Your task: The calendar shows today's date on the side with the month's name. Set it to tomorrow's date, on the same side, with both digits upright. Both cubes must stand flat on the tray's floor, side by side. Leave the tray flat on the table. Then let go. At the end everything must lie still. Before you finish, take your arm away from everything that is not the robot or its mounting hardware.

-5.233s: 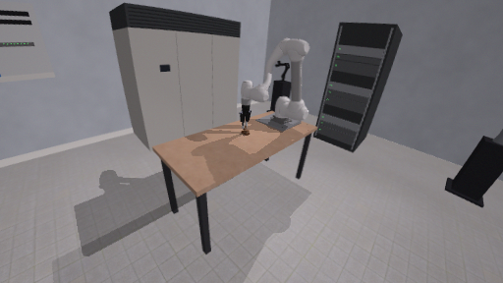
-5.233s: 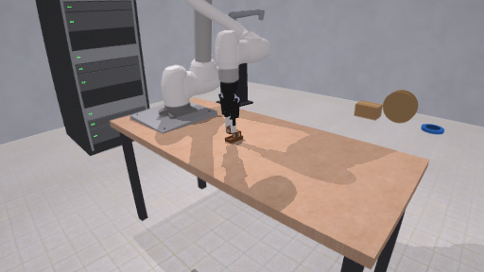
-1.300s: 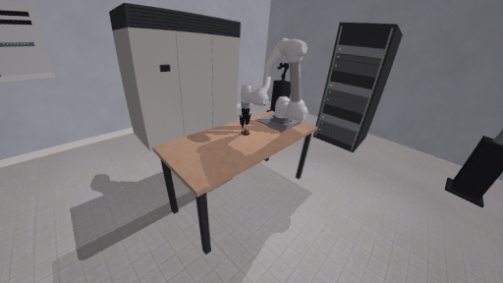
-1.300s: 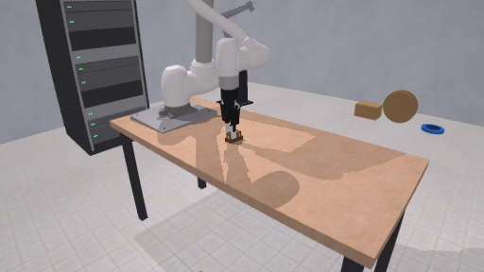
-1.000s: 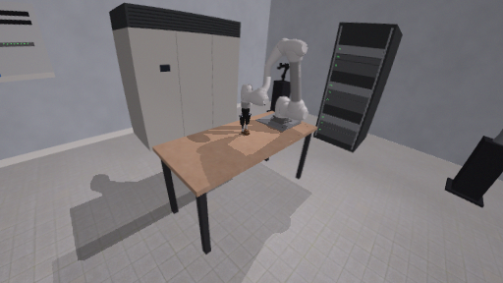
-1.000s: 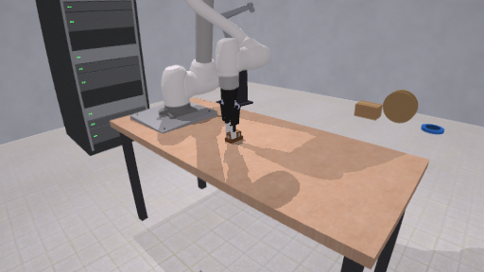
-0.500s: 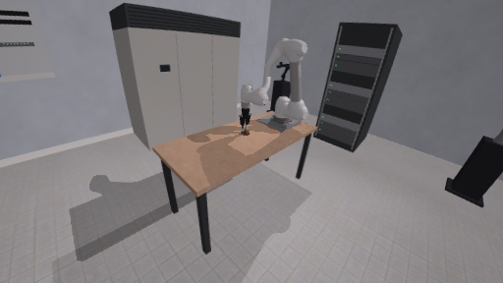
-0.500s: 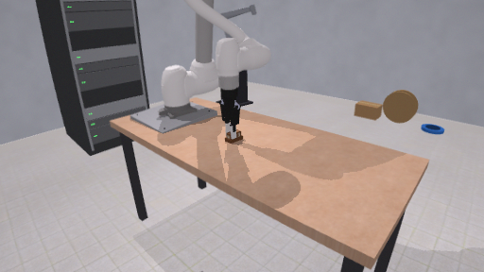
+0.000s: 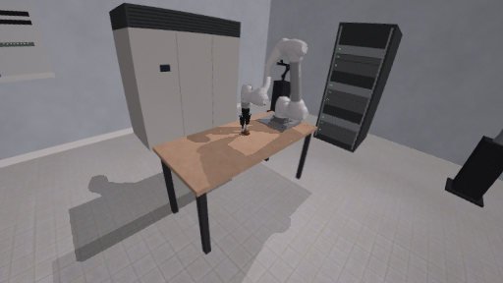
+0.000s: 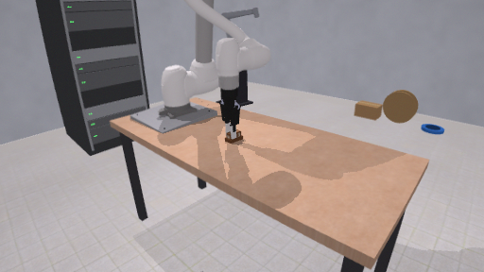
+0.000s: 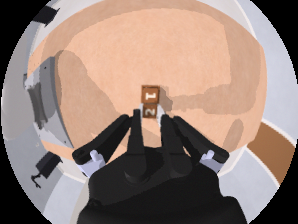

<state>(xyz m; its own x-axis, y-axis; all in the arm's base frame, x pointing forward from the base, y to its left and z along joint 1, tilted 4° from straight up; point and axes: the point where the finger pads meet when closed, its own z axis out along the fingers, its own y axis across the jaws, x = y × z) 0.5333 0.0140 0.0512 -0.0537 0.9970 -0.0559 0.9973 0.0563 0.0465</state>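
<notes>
My hand is 40 mm above the small brown wooden tray and 20 mm to the right of it.
</notes>
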